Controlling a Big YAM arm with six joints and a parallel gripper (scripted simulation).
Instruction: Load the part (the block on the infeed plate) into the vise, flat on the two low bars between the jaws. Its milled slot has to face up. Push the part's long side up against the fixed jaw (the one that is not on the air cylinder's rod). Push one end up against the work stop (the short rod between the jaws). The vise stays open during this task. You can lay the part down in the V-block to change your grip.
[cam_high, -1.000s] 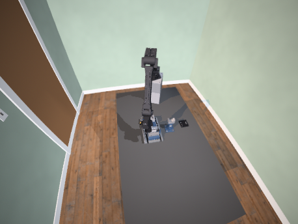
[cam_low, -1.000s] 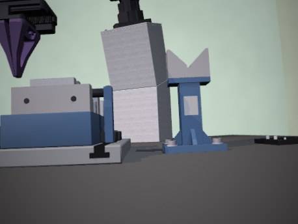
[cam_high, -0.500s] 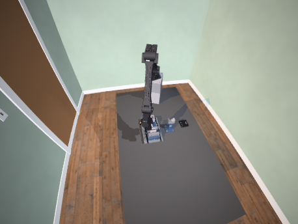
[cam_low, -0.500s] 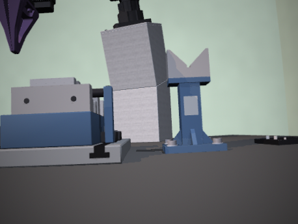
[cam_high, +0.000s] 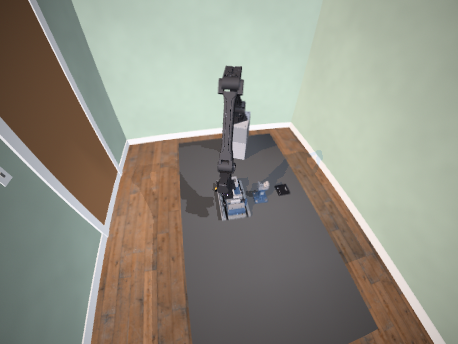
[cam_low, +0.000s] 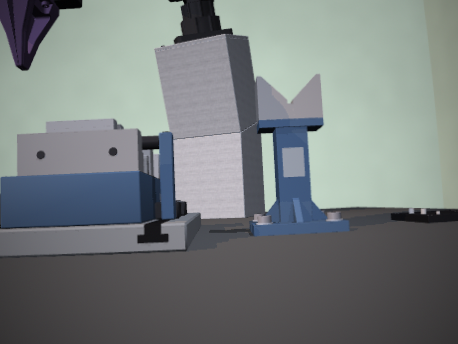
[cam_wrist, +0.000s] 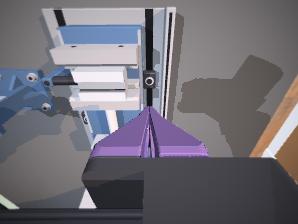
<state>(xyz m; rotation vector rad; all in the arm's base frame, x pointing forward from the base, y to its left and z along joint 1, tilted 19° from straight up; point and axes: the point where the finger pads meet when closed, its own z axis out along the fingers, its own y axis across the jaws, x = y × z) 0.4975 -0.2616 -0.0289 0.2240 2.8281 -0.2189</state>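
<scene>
The part lies 1 cm ahead of my hand, 6 cm to the left of it and 7 cm below it. The rest, counted from my hand: dark work stop rod 2 cm ahead, 11 cm to the left, 8 cm below; moving jaw 2 cm behind, 7 cm to the left, 10 cm below; fixed jaw 4 cm ahead, 6 cm to the left, 10 cm below.
</scene>
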